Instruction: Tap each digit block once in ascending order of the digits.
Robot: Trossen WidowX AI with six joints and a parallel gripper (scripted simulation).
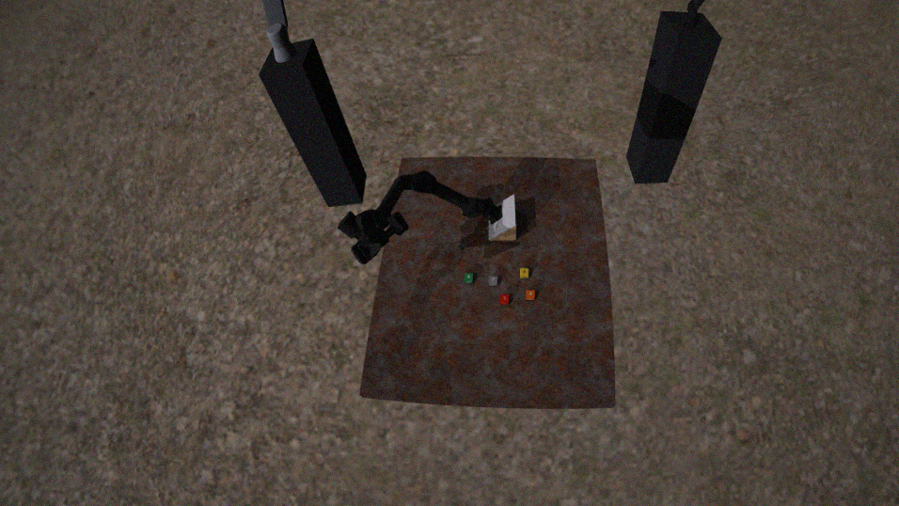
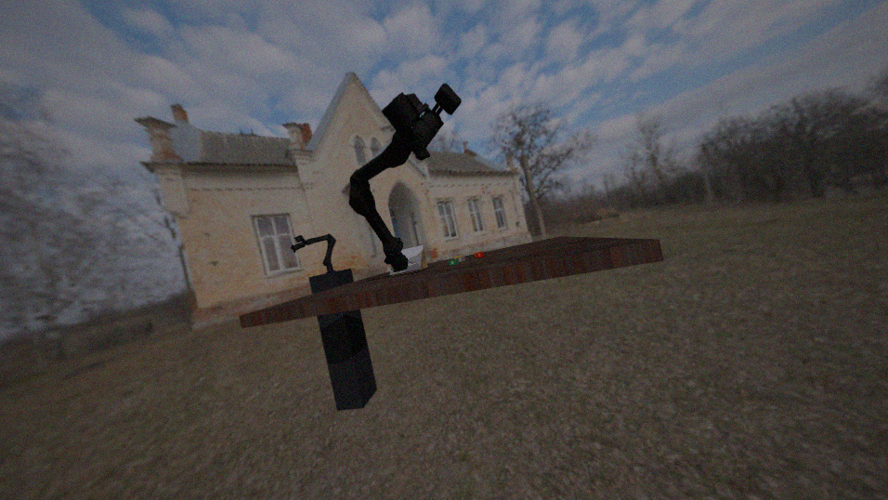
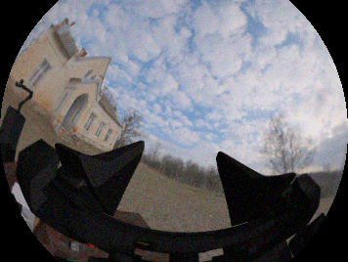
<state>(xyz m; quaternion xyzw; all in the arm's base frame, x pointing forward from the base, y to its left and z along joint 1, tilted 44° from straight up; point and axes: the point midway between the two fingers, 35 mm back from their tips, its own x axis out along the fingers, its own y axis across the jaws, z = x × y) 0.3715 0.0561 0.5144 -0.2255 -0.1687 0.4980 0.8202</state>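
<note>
Right now the green block is 480 mm below my gripper tip, 180 mm to the left of it and 100 mm behind it. The rest, counted from my gripper tip: grey block (480 mm below, 270 mm to the left, 80 mm behind); red block (480 mm below, 310 mm to the left, 10 mm behind); yellow block (480 mm below, 390 mm to the left, 110 mm behind).
</note>
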